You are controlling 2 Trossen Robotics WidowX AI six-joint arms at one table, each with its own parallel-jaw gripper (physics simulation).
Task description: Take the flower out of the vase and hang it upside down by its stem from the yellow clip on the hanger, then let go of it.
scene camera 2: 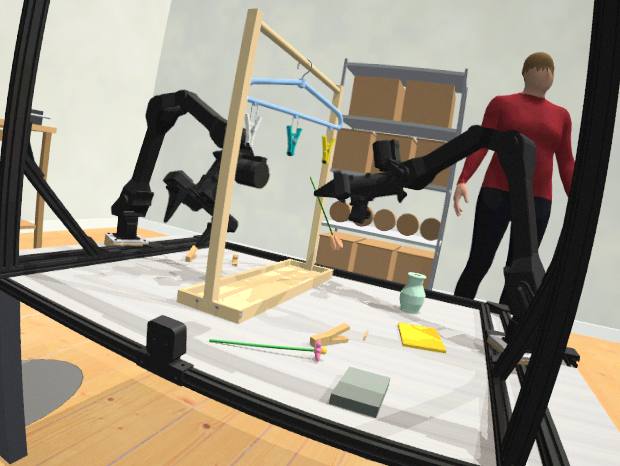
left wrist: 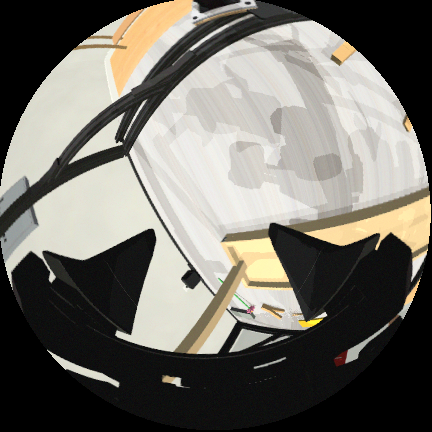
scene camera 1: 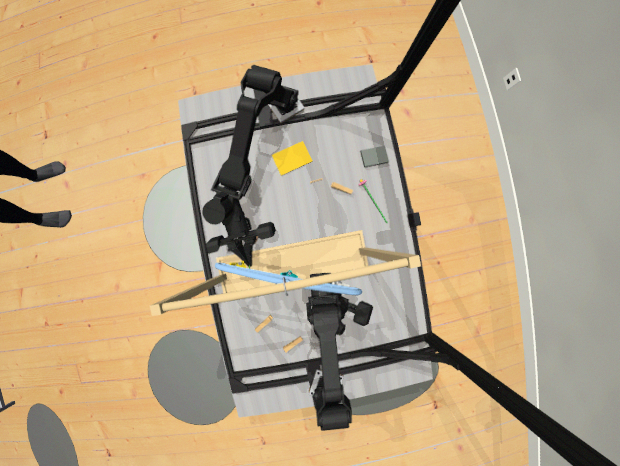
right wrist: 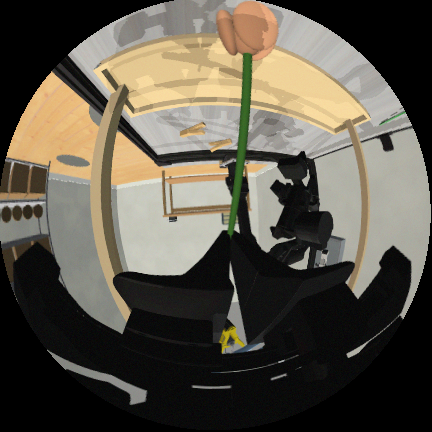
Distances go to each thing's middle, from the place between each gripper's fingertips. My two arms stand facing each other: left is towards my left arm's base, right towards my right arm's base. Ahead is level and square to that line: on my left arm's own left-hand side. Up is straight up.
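There is the grey block [scene camera 2: 360,391], which sits 460 mm to the right of my left hand, 160 mm behind it and 100 mm below it. The yellow pad [scene camera 2: 412,336] is 500 mm to the right of that same left hand, 130 mm ahead of it and 110 mm below it, while the wooden rack base [scene camera 1: 339,254] is 100 mm below my left hand, 180 mm ahead of it and 130 mm to the right of it.
Measured from my right hand, the grey block is 44 cm behind, 22 cm below and 30 cm to the right. The yellow pad is 16 cm behind my right hand, 34 cm to the right of it and 23 cm below it, and the wooden rack base is 3 cm to the left of my right hand, 10 cm behind it and 23 cm below it.
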